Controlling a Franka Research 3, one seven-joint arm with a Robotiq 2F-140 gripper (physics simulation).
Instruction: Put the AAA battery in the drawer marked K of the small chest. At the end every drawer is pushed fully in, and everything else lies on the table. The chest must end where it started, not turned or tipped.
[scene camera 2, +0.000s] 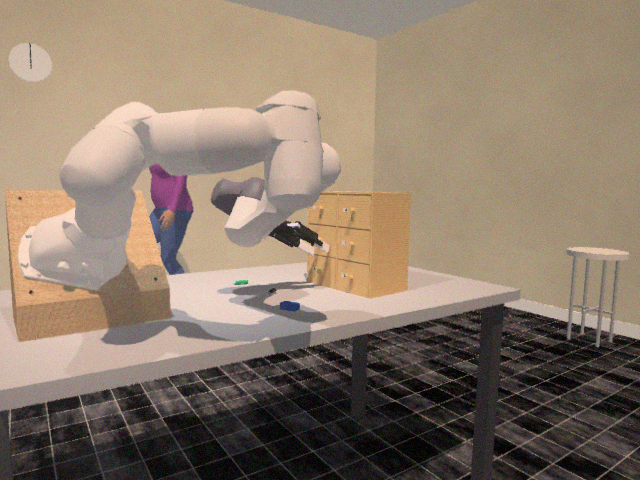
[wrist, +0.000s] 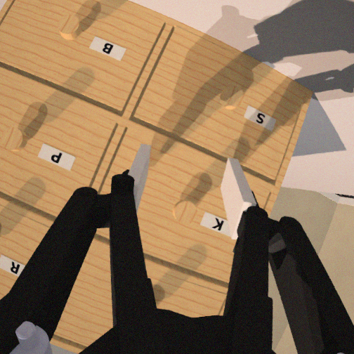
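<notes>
The small wooden chest (scene camera 2: 390, 242) stands upright at the right part of the table, its six drawers looking flush. Drawer K (scene camera 2: 331, 236) (wrist: 167, 195) is the middle-row left one in the scene view, partly behind my fingers; its label is upside down in the wrist view. Its round knob (wrist: 185, 211) shows between the fingers in the wrist view. My gripper (scene camera 2: 315, 248) (wrist: 186, 166) is partly open and holds nothing, its fingertips near K's front. A small green object (scene camera 2: 240, 282) and a small dark object (scene camera 2: 272, 290) lie on the table; I cannot tell which is the AAA battery.
A blue block (scene camera 2: 289, 305) lies on the table (scene camera 2: 206, 356) in front of the chest. Drawers B (wrist: 65, 55), S (wrist: 200, 75) and P (wrist: 30, 130) adjoin K's area. The arm's wooden mount (scene camera 2: 93, 315) stands at the left.
</notes>
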